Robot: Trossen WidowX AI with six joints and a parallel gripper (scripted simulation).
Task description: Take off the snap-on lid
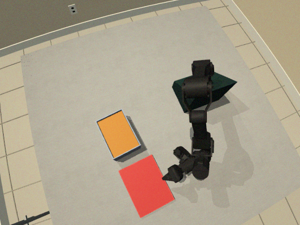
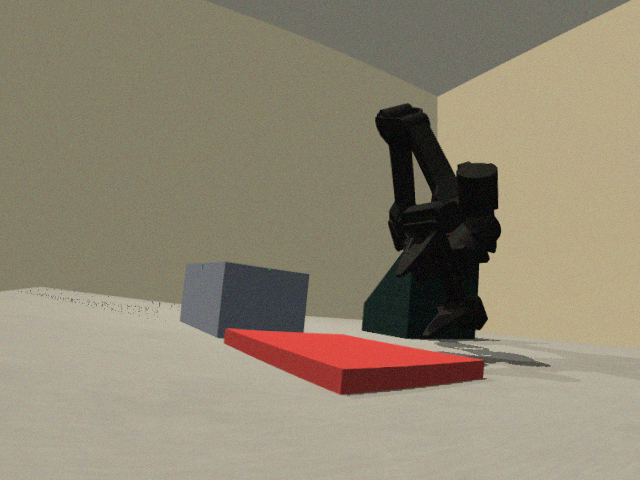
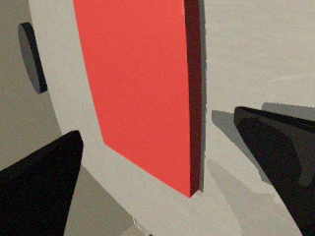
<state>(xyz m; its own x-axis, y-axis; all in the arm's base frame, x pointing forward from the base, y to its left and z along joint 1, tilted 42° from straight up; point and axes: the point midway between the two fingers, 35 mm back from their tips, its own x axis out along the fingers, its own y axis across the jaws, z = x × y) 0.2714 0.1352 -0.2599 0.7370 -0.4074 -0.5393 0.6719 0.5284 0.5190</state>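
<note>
The red lid is 100 mm ahead of my gripper tip and 50 mm below it. Round my gripper tip: grey-blue storage box (130 mm ahead, 260 mm to the right, 10 mm below).
</note>
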